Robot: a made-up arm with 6 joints.
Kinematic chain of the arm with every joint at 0, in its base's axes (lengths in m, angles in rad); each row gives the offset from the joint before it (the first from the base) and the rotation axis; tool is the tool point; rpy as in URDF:
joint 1: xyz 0 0 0.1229 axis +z
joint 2: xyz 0 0 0 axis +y
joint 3: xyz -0.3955 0 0.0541 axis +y
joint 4: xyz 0.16 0 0.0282 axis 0.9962 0 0.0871
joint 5: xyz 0 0 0 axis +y
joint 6: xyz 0.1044 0 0.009 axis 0.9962 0 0.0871
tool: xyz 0 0 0 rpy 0 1.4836 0
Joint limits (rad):
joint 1: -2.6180..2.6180
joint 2: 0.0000..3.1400
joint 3: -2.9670..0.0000
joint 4: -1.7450..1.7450
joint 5: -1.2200..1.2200
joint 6: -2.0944..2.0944
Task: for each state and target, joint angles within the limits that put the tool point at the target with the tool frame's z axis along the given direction. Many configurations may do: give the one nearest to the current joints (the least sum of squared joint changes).
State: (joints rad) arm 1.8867 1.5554 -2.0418 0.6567 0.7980 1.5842
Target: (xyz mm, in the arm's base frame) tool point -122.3 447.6 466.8 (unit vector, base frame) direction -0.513 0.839 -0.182
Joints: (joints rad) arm 1.7589 1.9743 -1.9267 1.0095 0.4224 1.5842
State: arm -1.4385 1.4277 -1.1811 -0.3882 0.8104 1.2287
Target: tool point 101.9 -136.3 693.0 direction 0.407 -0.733 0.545
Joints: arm -0.7861 1.3577 -1.9702 -1.1526 0.2544 1.2287
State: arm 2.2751 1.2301 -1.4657 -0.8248 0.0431 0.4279
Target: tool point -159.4 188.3 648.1 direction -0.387 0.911 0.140
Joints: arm 2.4790 1.5200 -2.1138 -0.8335 0.7061 0.4279
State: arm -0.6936 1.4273 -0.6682 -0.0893 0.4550 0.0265
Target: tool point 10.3 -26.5 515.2 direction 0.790 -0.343 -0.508
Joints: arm -0.1298 0.9082 -1.4011 -0.2644 1.1440 0.0265
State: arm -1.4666 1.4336 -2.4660 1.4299 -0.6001 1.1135
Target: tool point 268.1 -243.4 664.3 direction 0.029 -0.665 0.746
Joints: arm -0.5804 2.0086 -2.7408 1.1760 -0.6253 1.1135
